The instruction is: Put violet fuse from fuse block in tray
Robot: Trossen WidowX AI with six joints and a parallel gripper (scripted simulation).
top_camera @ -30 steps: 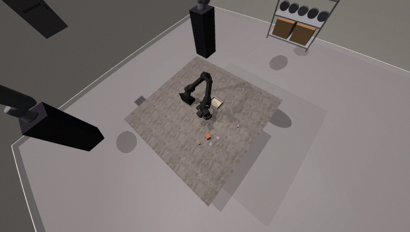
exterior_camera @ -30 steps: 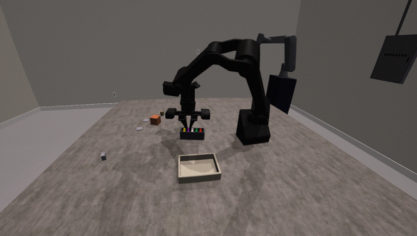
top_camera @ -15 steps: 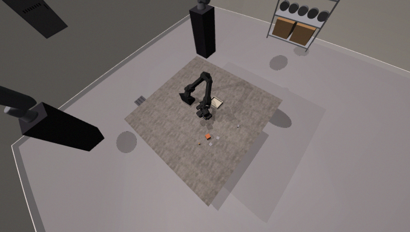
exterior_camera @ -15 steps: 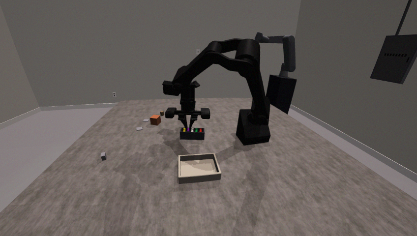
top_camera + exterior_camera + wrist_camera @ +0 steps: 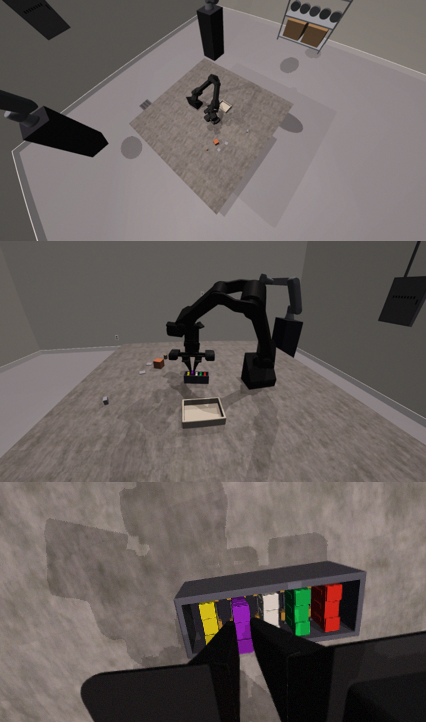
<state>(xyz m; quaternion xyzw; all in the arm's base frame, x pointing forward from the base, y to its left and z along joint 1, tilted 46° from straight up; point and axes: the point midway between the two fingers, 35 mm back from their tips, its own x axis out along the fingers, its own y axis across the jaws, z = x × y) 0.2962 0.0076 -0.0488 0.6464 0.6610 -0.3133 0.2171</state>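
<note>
The white fuse lies 2 cm below my gripper tip and 2 cm behind it. The rest, counted from my gripper tip: violet fuse 1 cm below; green fuse 4 cm behind, 2 cm below; yellow fuse 2 cm below, 2 cm ahead.
</note>
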